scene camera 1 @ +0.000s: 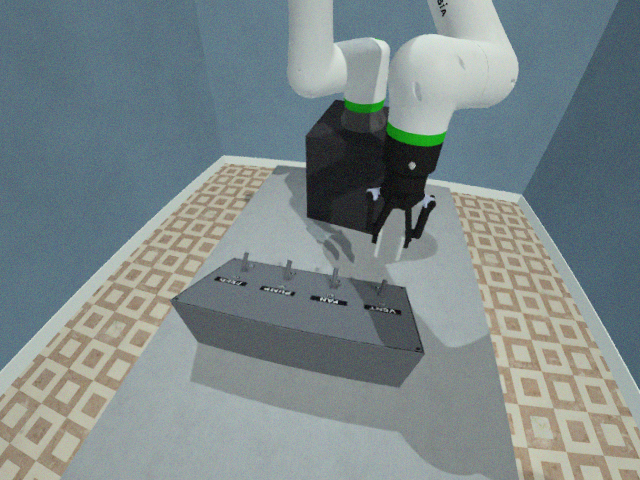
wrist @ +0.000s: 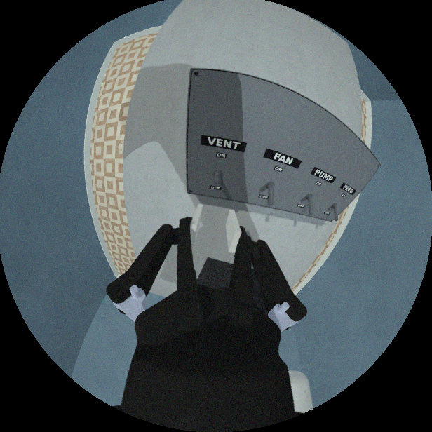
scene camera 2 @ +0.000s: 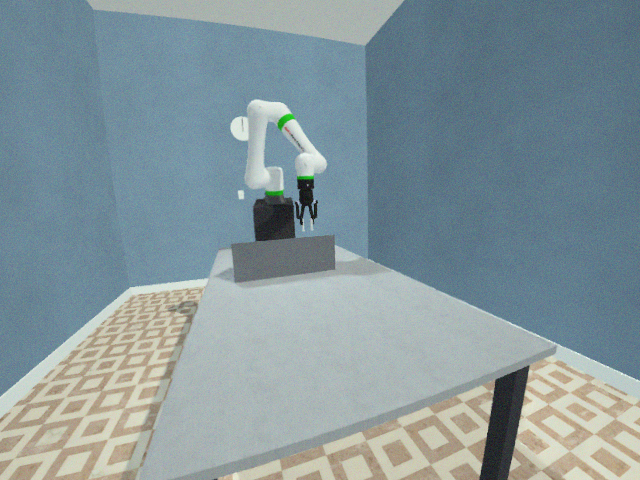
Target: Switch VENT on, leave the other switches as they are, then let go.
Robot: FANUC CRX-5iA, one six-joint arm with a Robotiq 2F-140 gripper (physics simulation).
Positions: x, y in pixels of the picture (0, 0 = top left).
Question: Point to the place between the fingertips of my gripper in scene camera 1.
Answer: At 386, 254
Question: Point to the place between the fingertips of my gripper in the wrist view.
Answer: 214, 215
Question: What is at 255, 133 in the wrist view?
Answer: A grey switch box.
